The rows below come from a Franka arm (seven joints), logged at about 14 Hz.
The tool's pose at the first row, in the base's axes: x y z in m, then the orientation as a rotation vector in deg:
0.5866 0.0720 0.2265 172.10 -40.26 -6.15
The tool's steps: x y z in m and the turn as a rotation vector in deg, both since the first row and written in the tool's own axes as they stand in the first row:
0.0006 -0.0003 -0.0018 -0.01 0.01 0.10
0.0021 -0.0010 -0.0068 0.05 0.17 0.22
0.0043 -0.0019 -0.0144 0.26 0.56 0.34
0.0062 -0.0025 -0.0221 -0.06 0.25 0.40
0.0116 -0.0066 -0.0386 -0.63 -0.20 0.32
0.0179 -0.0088 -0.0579 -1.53 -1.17 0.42
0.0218 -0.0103 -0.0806 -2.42 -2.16 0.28
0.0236 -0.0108 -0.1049 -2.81 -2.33 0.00
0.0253 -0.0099 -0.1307 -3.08 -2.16 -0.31
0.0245 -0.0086 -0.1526 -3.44 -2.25 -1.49
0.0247 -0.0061 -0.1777 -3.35 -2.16 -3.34
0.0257 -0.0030 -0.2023 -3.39 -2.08 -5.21
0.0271 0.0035 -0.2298 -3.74 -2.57 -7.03
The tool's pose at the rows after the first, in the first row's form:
0.5874 0.0721 0.2282 172.05 -40.41 -6.13
0.5895 0.0722 0.2331 172.04 -40.59 -5.87
0.5924 0.0723 0.2405 172.12 -40.79 -5.21
0.5950 0.0723 0.2480 171.85 -40.82 -5.77
0.6030 0.0742 0.2639 171.41 -40.59 -6.64
0.6111 0.0741 0.2826 170.66 -40.58 -8.37
0.6171 0.0746 0.3049 170.00 -40.22 -10.13
0.6209 0.0751 0.3289 169.75 -39.72 -10.51
0.6241 0.0745 0.3546 169.59 -39.17 -10.35
0.6245 0.0745 0.3766 169.69 -37.34 -10.64
0.6256 0.0732 0.4017 170.40 -34.62 -10.55
0.6271 0.0709 0.4264 170.96 -31.83 -10.52
0.6277 0.0655 0.4541 171.23 -29.07 -11.43

